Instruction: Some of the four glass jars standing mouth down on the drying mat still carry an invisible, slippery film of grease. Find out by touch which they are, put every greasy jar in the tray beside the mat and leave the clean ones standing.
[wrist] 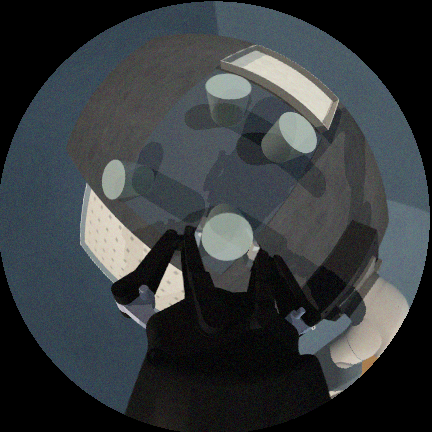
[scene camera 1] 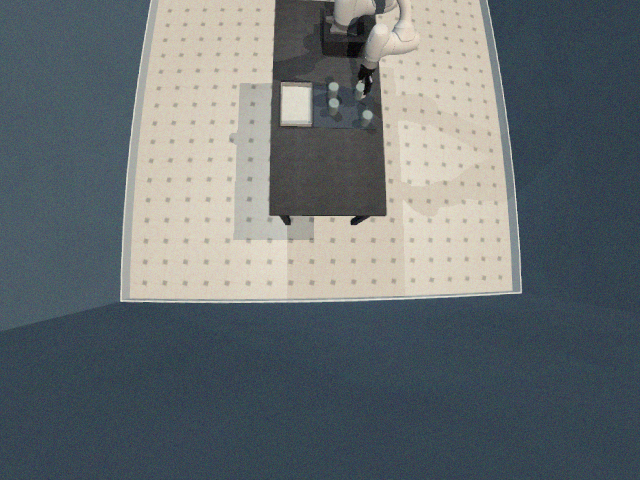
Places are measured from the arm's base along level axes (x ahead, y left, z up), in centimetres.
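Where they show: gripper, between the fingertips: (wrist: 223, 230) (scene camera 1: 360, 93); arm's base, origin of its link: (wrist: 356, 289) (scene camera 1: 344, 24).
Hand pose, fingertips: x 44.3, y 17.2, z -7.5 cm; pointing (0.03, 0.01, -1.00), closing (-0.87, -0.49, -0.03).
Each offset is from my fingertips to the centre of the thing. Level surfaces: height alone.
Four pale green glass jars stand mouth down on the dark blue drying mat {dz -3.1 cm} (scene camera 1: 323, 121) (wrist: 170, 142). My gripper (scene camera 1: 364, 89) (wrist: 223, 230) is partly closed around one jar {dx +0.5, dy -1.0, dz +1.4 cm} (scene camera 1: 359, 89) (wrist: 227, 236), with a fingertip pad against each side; this jar is upright, and its lower part is largely hidden in the wrist view. Two jars, one {dx +3.5, dy -18.5, dz +1.3 cm} (scene camera 1: 333, 90) (wrist: 291, 137) nearer the robot base and one {dx +15.1, dy -16.9, dz +1.3 cm} (scene camera 1: 333, 106) (wrist: 228, 97) farther out, stand near the tray {dx +14.7, dy -41.1, dz -1.9 cm} (scene camera 1: 281, 105) (wrist: 230, 65). Another jar {dx +19.1, dy +5.2, dz +1.3 cm} (scene camera 1: 367, 118) (wrist: 120, 179) stands near the table's right edge. Grease does not show.
The shallow tray with a whitish inside lies left of the mat in the scene view. The dark table {dz -3.4 cm} (scene camera 1: 326, 170) (wrist: 120, 95) extends toward the front beyond them. The robot's black base block (scene camera 1: 338, 47) (wrist: 350, 252) stands at the back of the table.
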